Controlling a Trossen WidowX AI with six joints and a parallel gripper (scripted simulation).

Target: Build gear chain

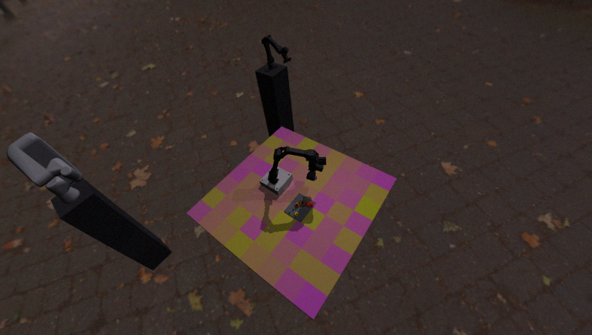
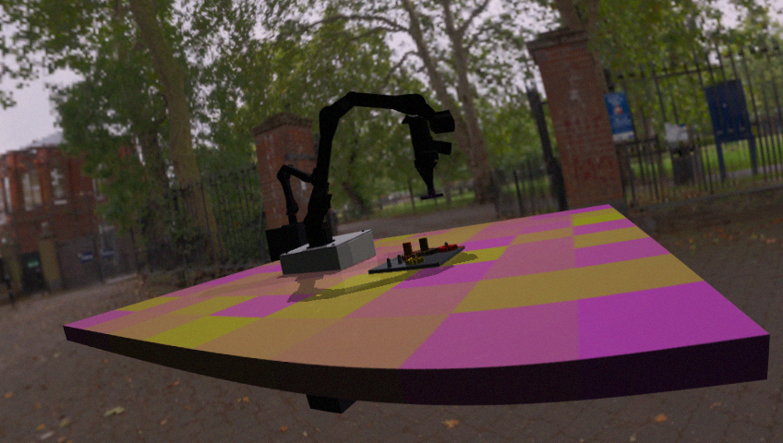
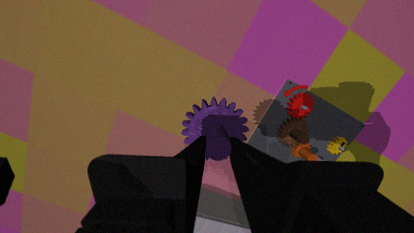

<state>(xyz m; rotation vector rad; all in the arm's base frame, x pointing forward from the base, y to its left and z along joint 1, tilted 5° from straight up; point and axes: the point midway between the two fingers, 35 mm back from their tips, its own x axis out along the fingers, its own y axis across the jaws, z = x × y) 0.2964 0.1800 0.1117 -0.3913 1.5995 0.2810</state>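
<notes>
Right now my gripper tip is 220 mm to the left of the orange gear and 140 mm above it. Round my gripper tip: purple gear: 10 mm below; then brown gear: 180 mm to the right, 140 mm below, 20 mm ahead; then red arrow: 160 mm below, 130 mm to the right, 100 mm ahead.
</notes>
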